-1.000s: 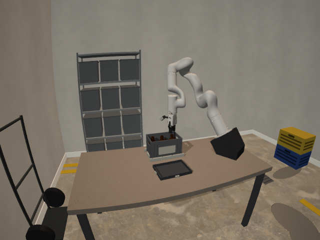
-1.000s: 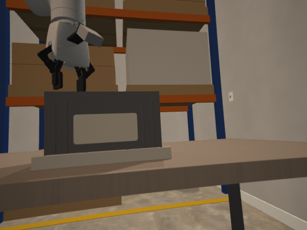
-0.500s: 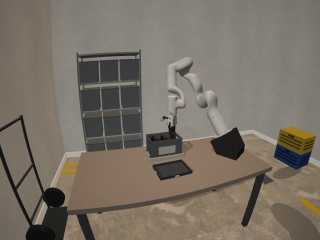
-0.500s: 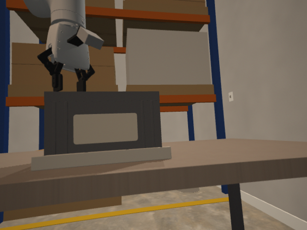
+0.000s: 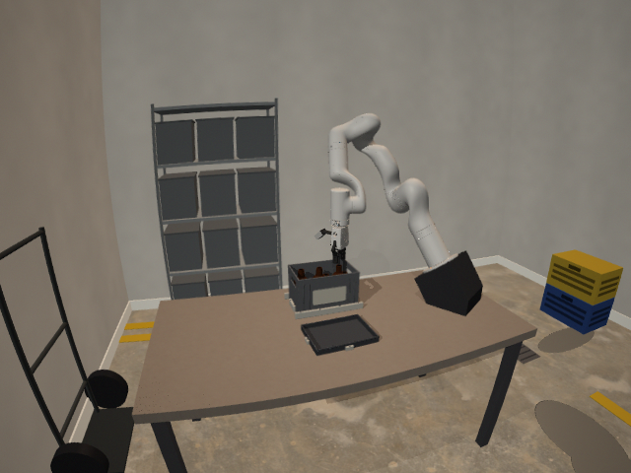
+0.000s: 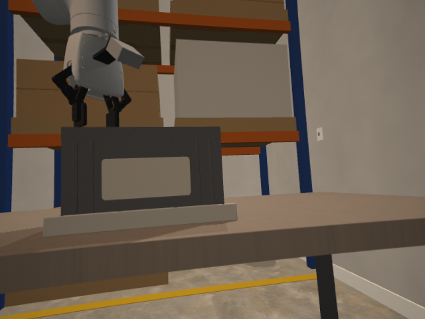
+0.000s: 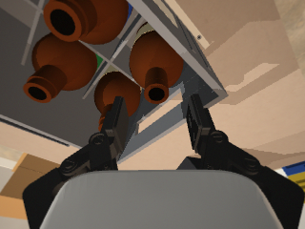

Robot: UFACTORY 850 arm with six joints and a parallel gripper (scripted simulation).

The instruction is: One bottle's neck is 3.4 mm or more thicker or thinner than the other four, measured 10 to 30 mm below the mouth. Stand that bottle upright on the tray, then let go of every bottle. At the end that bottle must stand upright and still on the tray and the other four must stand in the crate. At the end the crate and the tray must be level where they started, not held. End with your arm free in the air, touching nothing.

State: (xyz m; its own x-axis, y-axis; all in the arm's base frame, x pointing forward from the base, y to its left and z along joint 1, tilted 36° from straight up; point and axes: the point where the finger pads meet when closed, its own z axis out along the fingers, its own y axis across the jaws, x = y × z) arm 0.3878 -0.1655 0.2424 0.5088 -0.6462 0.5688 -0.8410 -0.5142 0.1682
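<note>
My gripper is now 110 mm above the bottle. Round my hand: black tray 190 mm ahead, 290 mm to the left, 190 mm below; then dark grey crate 100 mm ahead, 20 mm to the left, 120 mm below.
</note>
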